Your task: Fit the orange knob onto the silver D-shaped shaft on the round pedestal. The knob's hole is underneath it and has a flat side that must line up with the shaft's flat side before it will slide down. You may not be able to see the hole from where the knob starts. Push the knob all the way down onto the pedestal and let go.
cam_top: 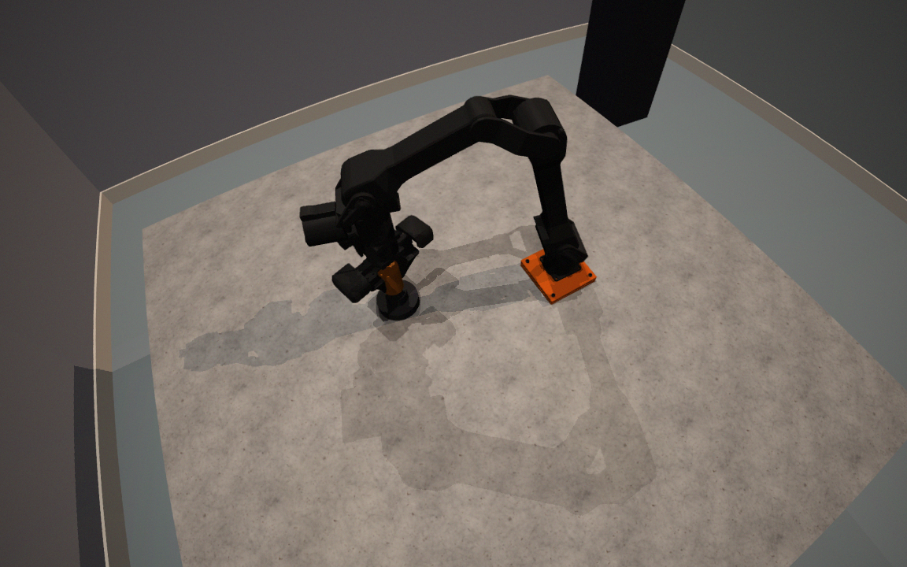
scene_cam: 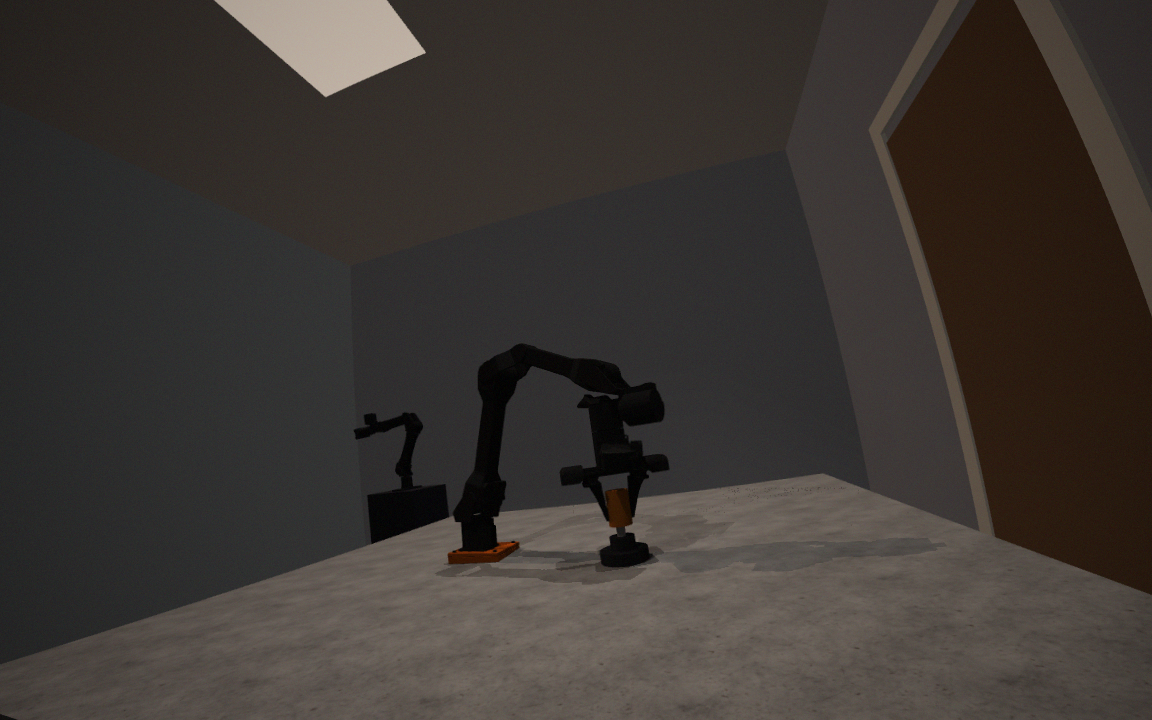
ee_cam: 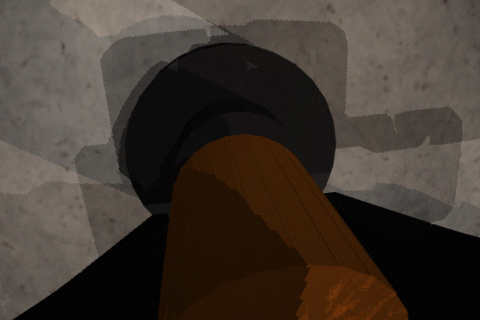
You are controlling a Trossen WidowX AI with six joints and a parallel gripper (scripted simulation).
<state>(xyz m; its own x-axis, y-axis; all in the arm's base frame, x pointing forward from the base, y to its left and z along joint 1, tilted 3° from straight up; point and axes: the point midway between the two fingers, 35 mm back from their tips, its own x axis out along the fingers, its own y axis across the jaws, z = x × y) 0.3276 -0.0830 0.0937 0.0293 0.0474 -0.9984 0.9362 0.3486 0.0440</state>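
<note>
The orange knob lies 3 cm above my gripper tip. From my gripper tip the other things lie so: round black pedestal (4 cm below).
</note>
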